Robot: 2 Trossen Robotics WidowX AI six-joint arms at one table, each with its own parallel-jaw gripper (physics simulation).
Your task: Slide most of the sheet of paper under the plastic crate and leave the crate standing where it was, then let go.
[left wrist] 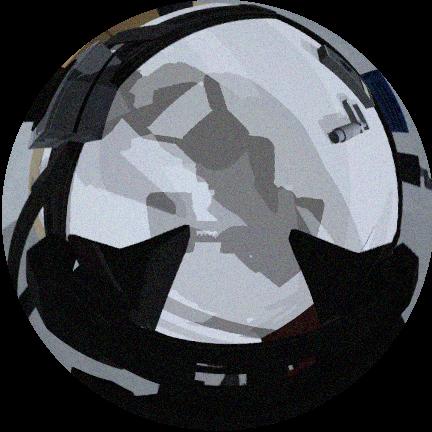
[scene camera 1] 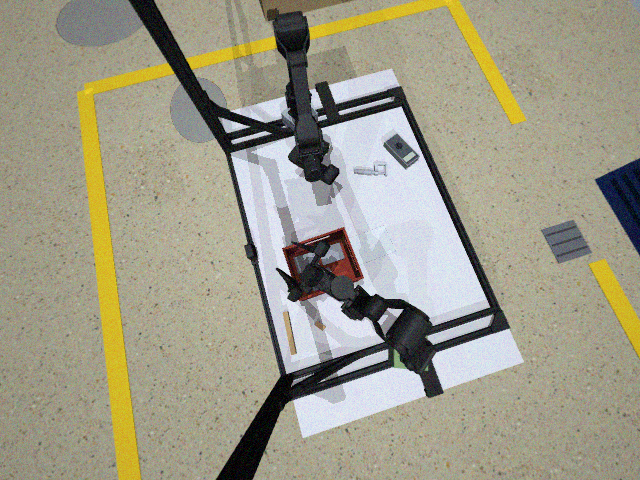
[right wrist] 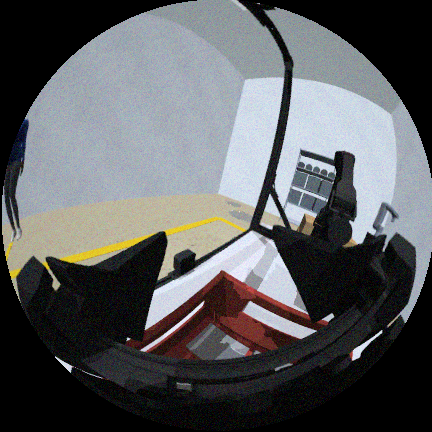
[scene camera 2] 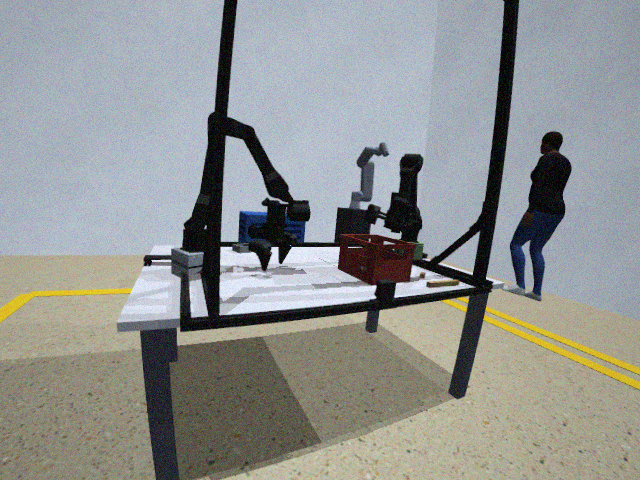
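The red plastic crate (scene camera 1: 353, 255) (scene camera 2: 356, 263) (left wrist: 295, 327) (right wrist: 245, 322) stands upright on the white table. The sheet of paper is hard to tell from the white table and the shadows; a pale patch between my left gripper and the crate in scene camera 1 may be part of it. How much lies under the crate is unclear. My left gripper (scene camera 1: 321, 179) (scene camera 2: 273, 265) (left wrist: 241, 232) is open and empty, pointing down low over the table beside the crate; whether the tips touch is unclear. My right gripper (scene camera 1: 285, 256) (right wrist: 220, 233) is open and empty, above the crate.
A grey meter-like box (scene camera 1: 401, 150) and a pale caliper-like tool (scene camera 1: 369, 169) (left wrist: 350, 131) lie at the upper right of the table in scene camera 1. A wooden strip (scene camera 1: 290, 333) (scene camera 2: 442, 283) and a small wooden piece (scene camera 1: 320, 326) lie below the crate. Black rails (scene camera 1: 449, 206) edge the table.
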